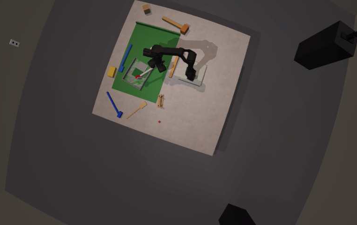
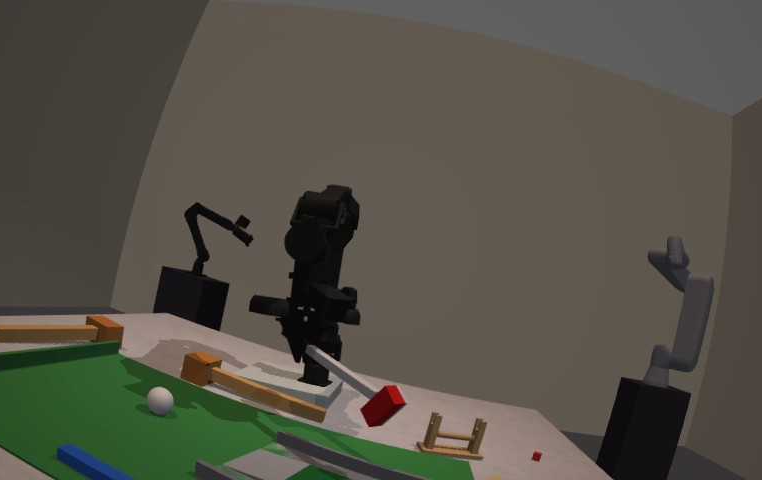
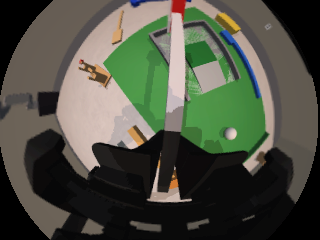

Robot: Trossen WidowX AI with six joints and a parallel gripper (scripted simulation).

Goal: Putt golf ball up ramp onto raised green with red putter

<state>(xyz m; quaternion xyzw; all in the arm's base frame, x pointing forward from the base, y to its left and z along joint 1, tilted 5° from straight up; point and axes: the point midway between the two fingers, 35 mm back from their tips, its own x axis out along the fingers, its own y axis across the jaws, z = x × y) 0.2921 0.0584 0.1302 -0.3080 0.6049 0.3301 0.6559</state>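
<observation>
The red putter is 50 mm ahead of my gripper tip, 70 mm to the left of it and 20 mm above it. From my gripper tip the other things lie so: white golf ball (170 mm ahead, 150 mm to the right, 100 mm below); yellow block (450 mm ahead, 210 mm to the left, 110 mm below); small wooden rack (130 mm behind, 270 mm to the left, 90 mm below).
</observation>
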